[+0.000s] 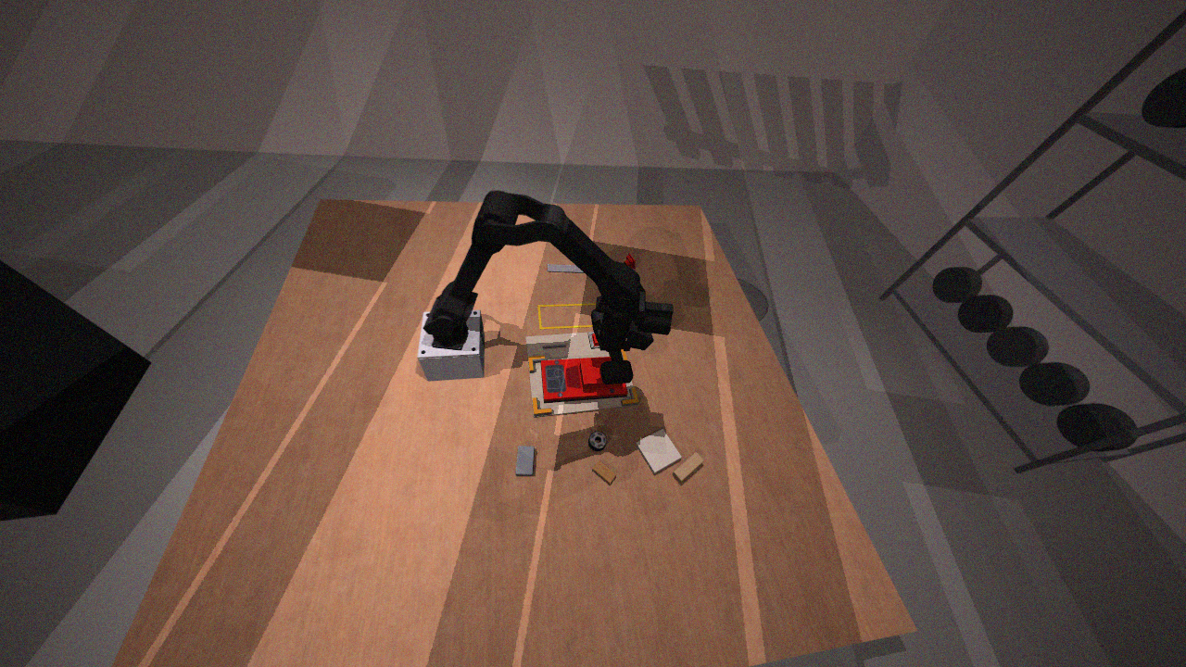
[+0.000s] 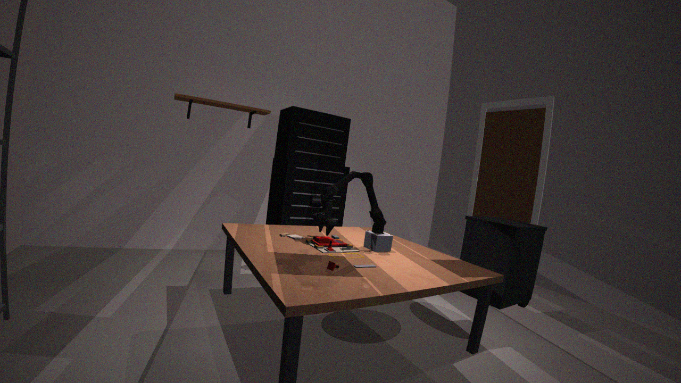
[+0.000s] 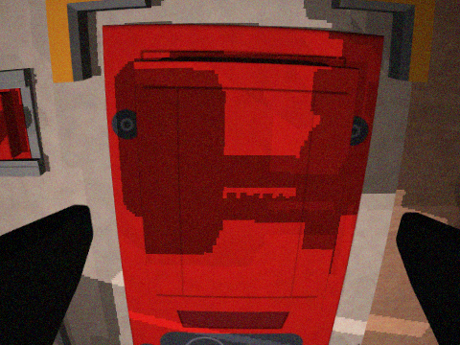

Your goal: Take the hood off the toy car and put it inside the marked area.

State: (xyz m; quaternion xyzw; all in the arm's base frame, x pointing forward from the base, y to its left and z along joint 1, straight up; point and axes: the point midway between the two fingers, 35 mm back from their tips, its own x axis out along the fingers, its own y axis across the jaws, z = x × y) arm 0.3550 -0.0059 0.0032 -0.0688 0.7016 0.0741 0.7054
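The hood lies 10 mm behind my gripper tip and 30 mm below it. Round my gripper tip: white tile 140 mm ahead, 170 mm to the right, 70 mm below; grey strip 120 mm behind, 380 mm to the left, 70 mm below.
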